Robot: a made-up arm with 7 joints.
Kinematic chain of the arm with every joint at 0, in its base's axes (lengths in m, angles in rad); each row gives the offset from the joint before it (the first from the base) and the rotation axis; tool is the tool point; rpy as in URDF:
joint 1: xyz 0 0 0.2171 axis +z
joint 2: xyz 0 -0.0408 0.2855 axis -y
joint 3: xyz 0 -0.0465 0.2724 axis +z
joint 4: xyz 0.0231 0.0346 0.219 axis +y
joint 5: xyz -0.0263 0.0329 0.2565 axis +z
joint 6: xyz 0 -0.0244 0.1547 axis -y
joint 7: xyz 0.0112 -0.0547 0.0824 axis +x
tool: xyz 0 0 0 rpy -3.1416 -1.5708 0
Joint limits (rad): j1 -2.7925..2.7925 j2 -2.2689..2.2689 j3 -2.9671..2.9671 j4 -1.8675..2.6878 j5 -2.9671..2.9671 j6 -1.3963..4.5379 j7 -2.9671..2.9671
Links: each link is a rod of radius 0.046 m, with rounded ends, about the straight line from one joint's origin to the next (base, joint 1, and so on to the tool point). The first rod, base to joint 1, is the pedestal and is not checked.
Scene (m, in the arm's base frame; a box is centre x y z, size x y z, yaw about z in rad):
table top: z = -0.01
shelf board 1: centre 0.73 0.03 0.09 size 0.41 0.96 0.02 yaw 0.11
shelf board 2: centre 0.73 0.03 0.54 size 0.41 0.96 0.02 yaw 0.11
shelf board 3: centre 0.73 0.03 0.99 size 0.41 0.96 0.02 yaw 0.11
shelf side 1: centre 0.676 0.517 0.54 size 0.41 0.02 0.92 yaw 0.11
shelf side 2: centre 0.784 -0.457 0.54 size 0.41 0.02 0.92 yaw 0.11
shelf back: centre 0.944 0.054 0.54 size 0.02 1 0.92 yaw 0.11
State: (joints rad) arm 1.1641 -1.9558 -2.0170 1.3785 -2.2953 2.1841 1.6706
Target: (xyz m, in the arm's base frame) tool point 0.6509 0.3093 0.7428
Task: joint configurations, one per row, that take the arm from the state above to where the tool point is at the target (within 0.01 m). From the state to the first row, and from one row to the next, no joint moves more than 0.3 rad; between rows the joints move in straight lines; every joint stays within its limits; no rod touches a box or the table.
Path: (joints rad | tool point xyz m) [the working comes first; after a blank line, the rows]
Joints at the target: 1.1755 -1.4447 -2.4012 1.4732 -2.3121 2.1678 1.6706
Straight joint move there: touches shelf board 2.

1: 1.3268 -1.9293 -1.9161 1.6229 -2.3695 2.2050 1.6706 | 0.6141 0.3196 0.2978
2: 1.4895 -1.9028 -1.8153 1.8673 -2.4438 2.2258 1.6706 | 0.5287 0.3153 0.2985
3: 1.6523 -1.8764 -1.7144 2.1117 -2.5180 2.2467 1.6706 | 0.4320 0.2992 0.2917
4: 1.8150 -1.8499 -1.6135 2.3561 -2.5922 2.2675 1.6706 | 0.3264 0.2712 0.2841
5: 1.7868 -1.7916 -1.8635 2.3490 -2.5979 2.2581 1.6706 | 0.3585 0.2983 0.3715
6: 1.7586 -1.7334 -2.1134 2.3420 -2.6036 2.2487 1.6706 | 0.3738 0.3114 0.4670
7: 1.7304 -1.6751 -2.3633 2.3349 -2.6093 2.2393 1.6706 | 0.3707 0.3103 0.5649
8: 1.7022 -1.6169 -2.6132 2.3278 -2.6150 2.2299 1.6706 | 0.3485 0.2960 0.6588
9: 1.6740 -1.5586 -2.8631 2.3207 -2.6206 2.2205 1.6706 | 0.3079 0.2714 0.7428
10: 1.5079 -1.5207 -2.7091 2.0382 -2.5178 2.2029 1.6706 | 0.4163 0.2970 0.7735
11: 1.3417 -1.4827 -2.5552 1.7557 -2.4150 2.1854 1.6706 | 0.5361 0.3105 0.7719
12: 1.1755 -1.4447 -2.4012 1.4732 -2.3121 2.1678 1.6706 | 0.6509 0.3093 0.7428

